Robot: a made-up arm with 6 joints.
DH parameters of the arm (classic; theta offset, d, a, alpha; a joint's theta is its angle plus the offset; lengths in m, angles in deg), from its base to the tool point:
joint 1: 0 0.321 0 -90
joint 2: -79.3 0 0.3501 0
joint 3: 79.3 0 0.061 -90
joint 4: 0 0.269 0 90
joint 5: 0 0 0.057 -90
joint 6: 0 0.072 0 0
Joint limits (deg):
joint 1: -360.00..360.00
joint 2: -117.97..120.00
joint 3: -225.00..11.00
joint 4: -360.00..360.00
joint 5: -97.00..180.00
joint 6: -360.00..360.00
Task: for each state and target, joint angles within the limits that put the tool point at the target. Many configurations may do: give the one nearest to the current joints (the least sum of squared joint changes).
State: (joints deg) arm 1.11 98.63 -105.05 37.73 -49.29 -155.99
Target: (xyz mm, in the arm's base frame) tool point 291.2 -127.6 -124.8
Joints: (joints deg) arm -11.44 105.42 -79.71 47.23 -54.54 -155.99
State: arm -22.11 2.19 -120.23 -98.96 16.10 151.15
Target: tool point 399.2 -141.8 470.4
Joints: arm -25.30 9.04 -60.52 -107.11 9.50 151.15
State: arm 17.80 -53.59 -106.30 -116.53 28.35 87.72
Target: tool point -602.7 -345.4 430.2
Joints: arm 30.28 -102.60 -138.90 -115.99 34.46 87.72
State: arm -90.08 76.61 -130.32 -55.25 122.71 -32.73
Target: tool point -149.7 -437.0 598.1
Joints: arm -100.55 27.33 -116.51 -50.06 145.94 -32.73
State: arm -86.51 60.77 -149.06 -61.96 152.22 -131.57
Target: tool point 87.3 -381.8 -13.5
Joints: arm -68.42 99.04 -112.05 -47.91 157.96 -131.57
